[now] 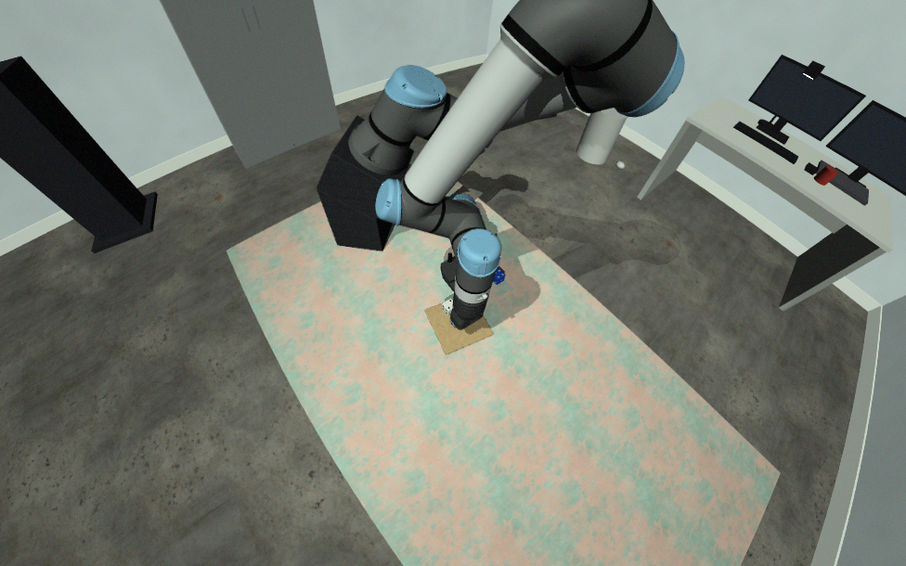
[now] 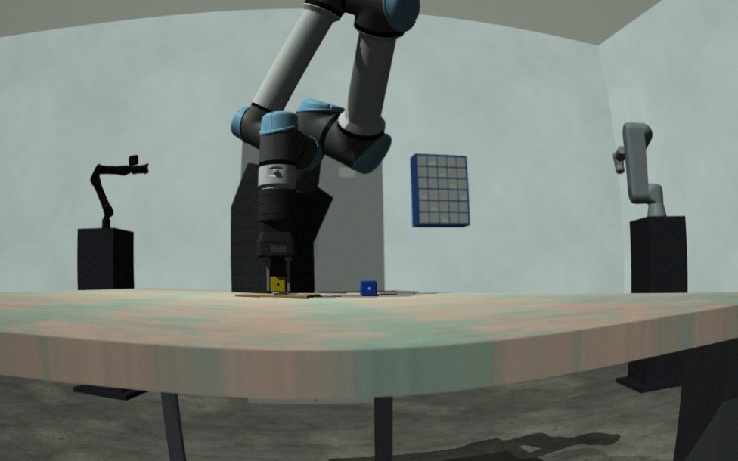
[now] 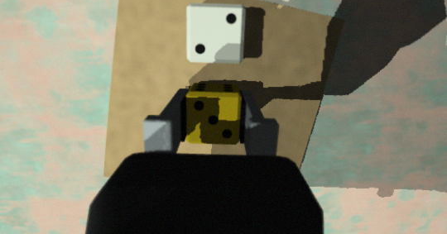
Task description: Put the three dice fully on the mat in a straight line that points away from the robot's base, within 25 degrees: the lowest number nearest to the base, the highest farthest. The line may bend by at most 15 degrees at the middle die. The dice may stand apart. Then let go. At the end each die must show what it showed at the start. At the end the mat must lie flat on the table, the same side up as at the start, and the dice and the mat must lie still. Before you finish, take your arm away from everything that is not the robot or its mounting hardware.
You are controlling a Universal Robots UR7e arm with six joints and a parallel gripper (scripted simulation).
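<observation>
Right now my hand is right at the yellow die. The rest, counted from my hand: white die: 40 mm behind, 10 mm to the right, 10 mm below; then blue die: 170 mm to the left, 70 mm behind, 10 mm below; then tan mat: 30 mm below.
</observation>
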